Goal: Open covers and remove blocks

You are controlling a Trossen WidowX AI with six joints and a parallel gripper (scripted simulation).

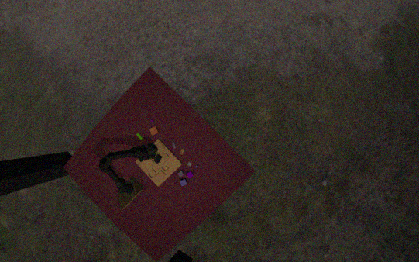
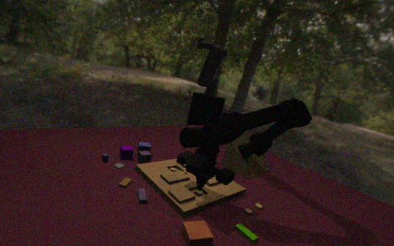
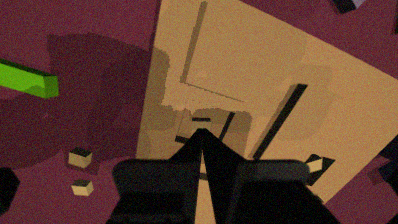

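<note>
Right now my gripper tip is 1 cm short of the dark block, 29 cm to the left of it and 1 cm above it. Also, from my gripper tip: green bar (2 cm ahead, 19 cm to the left, 2 cm below); orange block (14 cm ahead, 11 cm to the left, 1 cm below); grey bar (16 cm ahead, 9 cm to the right, 2 cm below).
</note>
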